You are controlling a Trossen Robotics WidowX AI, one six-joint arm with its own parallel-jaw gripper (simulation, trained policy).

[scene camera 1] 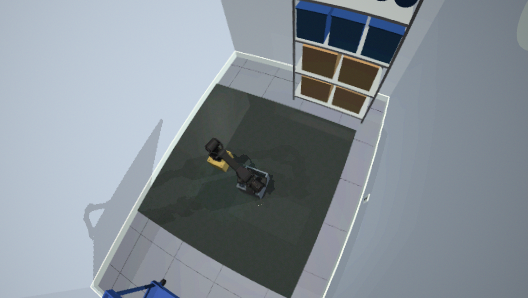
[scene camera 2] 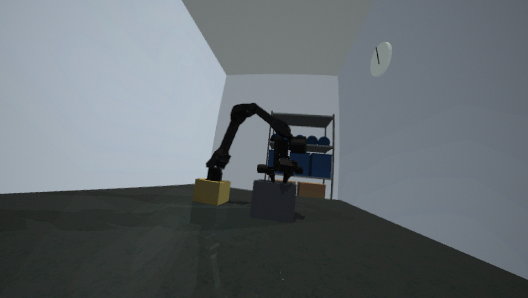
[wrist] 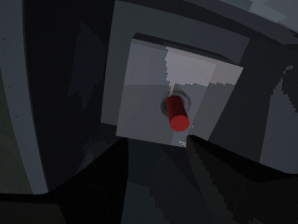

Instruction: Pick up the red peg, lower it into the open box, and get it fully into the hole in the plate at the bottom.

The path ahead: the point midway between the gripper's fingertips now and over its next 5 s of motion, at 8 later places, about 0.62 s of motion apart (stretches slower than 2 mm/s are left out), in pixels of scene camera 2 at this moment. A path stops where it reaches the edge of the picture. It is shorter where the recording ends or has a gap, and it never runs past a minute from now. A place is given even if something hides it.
My gripper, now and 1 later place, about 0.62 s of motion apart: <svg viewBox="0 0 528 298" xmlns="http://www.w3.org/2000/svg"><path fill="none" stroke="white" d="M278 189L285 179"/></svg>
